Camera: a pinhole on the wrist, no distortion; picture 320 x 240 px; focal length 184.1 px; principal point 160.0 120.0 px. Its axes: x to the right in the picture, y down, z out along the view. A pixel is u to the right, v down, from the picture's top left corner.
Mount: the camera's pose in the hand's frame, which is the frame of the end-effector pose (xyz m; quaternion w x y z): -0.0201 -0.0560 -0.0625 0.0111 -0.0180 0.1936 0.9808
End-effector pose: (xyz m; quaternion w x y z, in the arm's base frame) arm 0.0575 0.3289 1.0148 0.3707 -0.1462 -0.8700 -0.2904
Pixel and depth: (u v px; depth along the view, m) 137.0 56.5 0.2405
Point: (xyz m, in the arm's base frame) 0.0341 0.4967 0.9906
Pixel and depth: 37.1 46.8 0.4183
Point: -0.1473 0.7050 1.1467
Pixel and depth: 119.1 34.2 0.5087
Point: -0.0135 0.8099 1.0376
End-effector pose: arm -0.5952 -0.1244 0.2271 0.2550 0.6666 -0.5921 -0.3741
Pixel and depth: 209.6 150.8 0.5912
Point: -1.0592 0.1117 0.0249
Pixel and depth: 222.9 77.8 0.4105
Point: -0.9324 0.0390 0.2461
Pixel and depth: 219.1 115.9 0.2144
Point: -0.7205 -0.0226 0.1927
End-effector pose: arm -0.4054 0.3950 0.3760 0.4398 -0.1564 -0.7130 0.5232
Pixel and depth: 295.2 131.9 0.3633
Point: -0.4670 0.0516 0.1629
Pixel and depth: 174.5 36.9 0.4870
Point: -0.6859 0.2993 0.0307
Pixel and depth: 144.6 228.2 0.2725
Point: -0.5742 0.1944 0.4438
